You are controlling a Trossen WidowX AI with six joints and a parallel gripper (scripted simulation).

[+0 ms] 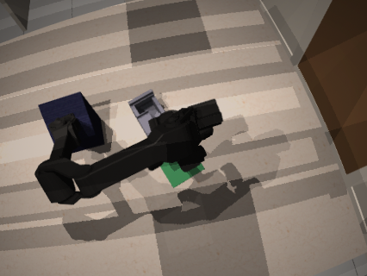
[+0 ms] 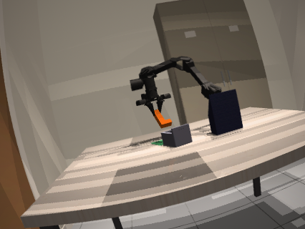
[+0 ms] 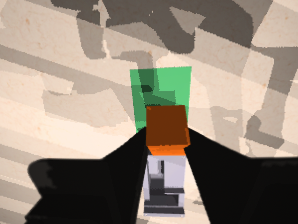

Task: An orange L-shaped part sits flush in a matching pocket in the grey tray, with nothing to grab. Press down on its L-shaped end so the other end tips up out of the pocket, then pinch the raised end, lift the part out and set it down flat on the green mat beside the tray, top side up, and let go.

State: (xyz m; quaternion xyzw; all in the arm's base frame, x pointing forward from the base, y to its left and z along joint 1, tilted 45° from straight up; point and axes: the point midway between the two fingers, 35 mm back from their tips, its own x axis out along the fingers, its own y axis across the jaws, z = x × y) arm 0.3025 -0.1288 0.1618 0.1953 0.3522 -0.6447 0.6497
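Now: gripper tip 10 mm past the green mat, 20 mm to the right of it and 160 mm above it. Also, from my gripper tip: orange L-shaped part: 20 mm behind, 30 mm to the left, 30 mm below.
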